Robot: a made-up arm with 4 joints.
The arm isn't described. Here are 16 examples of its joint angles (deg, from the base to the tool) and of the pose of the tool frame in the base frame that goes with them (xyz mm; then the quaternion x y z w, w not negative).
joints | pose
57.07 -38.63 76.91 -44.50 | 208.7 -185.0 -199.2 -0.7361 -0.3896 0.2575 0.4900
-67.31 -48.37 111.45 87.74 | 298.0 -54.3 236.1 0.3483 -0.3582 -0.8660 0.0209
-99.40 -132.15 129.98 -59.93 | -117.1 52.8 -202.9 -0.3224 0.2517 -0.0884 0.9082
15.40 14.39 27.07 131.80 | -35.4 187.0 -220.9 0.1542 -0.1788 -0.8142 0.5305
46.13 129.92 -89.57 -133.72 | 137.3 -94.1 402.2 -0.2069 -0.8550 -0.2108 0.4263
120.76 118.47 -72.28 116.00 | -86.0 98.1 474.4 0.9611 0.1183 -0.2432 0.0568
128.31 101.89 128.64 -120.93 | -188.5 -141.0 -166.5 -0.0774 0.0244 -0.9758 0.2031
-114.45 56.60 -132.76 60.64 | -482.3 -235.6 14.3 -0.0868 0.2701 0.3935 0.8744
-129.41 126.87 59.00 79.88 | -400.3 131.4 206.9 -0.9264 0.2650 -0.2512 0.0921
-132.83 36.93 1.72 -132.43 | -277.7 234.3 290.8 0.0805 -0.9165 0.3891 0.0473
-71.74 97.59 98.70 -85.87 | -223.9 268.5 309.6 -0.0512 0.9931 -0.0854 0.0613
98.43 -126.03 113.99 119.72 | 20.5 173.1 294.3 -0.1937 0.8934 -0.3352 0.2281
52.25 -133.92 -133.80 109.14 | 342.3 223.9 131.3 -0.2675 -0.6594 0.6958 0.0973
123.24 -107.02 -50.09 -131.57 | 136.7 -299.8 -220.5 -0.6034 0.0710 0.2738 0.7456
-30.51 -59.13 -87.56 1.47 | 23.5 391.5 542.7 0.4859 0.6806 -0.1920 0.5136
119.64 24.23 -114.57 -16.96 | -415.8 182.4 -259.7 -0.4642 0.5865 -0.6303 0.2082
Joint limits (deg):
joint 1: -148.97..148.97
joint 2: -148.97..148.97
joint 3: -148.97..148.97
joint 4: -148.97..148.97
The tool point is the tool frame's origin. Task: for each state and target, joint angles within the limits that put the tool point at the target. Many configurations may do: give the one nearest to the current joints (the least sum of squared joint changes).
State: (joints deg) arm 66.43 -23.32 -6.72 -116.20
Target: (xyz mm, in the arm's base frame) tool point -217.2 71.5 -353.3
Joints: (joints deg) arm 48.44 -47.77 -13.13 -107.36
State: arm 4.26 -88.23 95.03 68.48
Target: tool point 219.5 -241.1 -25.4
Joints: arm 4.34 -107.23 79.99 46.94
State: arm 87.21 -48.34 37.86 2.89
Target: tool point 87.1 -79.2 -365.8
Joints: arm 47.59 -26.23 55.79 -29.66
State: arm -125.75 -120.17 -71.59 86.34
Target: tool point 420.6 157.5 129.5
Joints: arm -110.71 -145.75 -47.54 61.18
